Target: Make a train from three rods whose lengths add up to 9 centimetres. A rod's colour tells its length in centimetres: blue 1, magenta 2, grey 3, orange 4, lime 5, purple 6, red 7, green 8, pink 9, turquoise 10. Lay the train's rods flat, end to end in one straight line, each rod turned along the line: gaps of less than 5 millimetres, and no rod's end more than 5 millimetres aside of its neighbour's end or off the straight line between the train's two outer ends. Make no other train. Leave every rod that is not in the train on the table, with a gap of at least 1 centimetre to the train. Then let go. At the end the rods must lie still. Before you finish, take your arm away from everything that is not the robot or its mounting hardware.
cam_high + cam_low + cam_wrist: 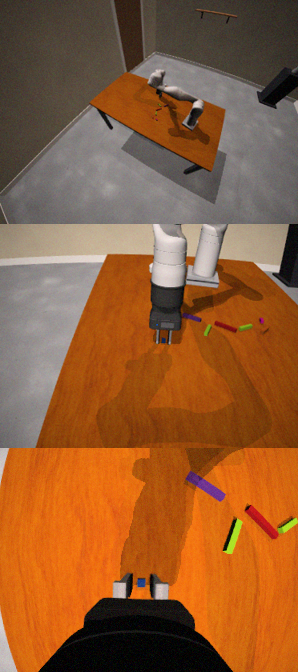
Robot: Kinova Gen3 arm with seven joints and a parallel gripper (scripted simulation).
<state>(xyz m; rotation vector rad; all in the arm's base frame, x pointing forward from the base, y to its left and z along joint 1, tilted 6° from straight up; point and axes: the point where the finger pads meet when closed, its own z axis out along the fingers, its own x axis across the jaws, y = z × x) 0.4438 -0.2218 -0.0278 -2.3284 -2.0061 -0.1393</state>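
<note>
Right now the blue rod is 1 cm below my hand. Round my hand: orange rod (32 cm to the left, 4 cm behind, 1 cm below); then red rod (20 cm to the left, 7 cm behind, 1 cm below); then purple rod (12 cm behind, 10 cm to the left, 1 cm below).
</note>
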